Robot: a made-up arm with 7 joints. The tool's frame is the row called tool.
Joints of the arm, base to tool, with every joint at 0 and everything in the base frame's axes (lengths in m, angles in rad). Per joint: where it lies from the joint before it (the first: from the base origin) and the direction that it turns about. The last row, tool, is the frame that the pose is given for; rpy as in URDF.
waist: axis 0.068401 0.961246 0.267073 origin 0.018 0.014 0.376
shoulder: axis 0.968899 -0.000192 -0.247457 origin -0.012 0 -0.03
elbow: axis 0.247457 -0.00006 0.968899 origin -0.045 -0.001 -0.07
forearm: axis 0.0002 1 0.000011 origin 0.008 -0.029 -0.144
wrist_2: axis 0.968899 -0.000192 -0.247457 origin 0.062 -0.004 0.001
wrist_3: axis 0.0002 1 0.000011 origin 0.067 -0.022 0.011
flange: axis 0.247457 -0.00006 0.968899 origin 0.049 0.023 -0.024
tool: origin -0.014 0 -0.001 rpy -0.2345 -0.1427 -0.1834
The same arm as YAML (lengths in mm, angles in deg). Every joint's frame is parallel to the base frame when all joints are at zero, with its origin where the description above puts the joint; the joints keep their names.
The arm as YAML. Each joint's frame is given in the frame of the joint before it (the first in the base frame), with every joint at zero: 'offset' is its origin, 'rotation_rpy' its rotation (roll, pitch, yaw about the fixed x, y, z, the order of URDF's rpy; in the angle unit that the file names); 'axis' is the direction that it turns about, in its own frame. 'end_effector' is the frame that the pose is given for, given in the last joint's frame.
length_unit: mm
angle_unit: deg
chain:
  - id: waist
    offset: [18.0, 14.0, 376.0]
    rotation_rpy: [0.0, 0.0, 0.0]
    axis: [0.068403, 0.961235, 0.26711]
  - id: shoulder
    offset: [-12.0, 0.0, -30.0]
    rotation_rpy: [0.0, 0.0, 0.0]
    axis: [0.968889, -0.0002, -0.247497]
  - id: elbow
    offset: [-45.0, -1.0, -70.0]
    rotation_rpy: [0.0, 0.0, 0.0]
    axis: [0.247497, -0.0001, 0.968889]
  - id: forearm
    offset: [8.0, -29.0, -144.0]
    rotation_rpy: [0.0, 0.0, 0.0]
    axis: [0.0002, 1.0, 0.0]
  - id: wrist_2
    offset: [62.0, -4.0, 1.0]
    rotation_rpy: [0.0, 0.0, 0.0]
    axis: [0.968889, -0.0002, -0.247497]
  - id: wrist_3
    offset: [67.0, -22.0, 11.0]
    rotation_rpy: [0.0, 0.0, 0.0]
    axis: [0.0002, 1.0, 0.0]
  - id: flange
    offset: [49.0, 23.0, -24.0]
    rotation_rpy: [0.0, 0.0, 0.0]
    axis: [0.247497, -0.0001, 0.968889]
end_effector:
  offset: [-14.0, 0.0, -1.0]
  rotation_rpy: [-13.44, -8.18, -10.51]

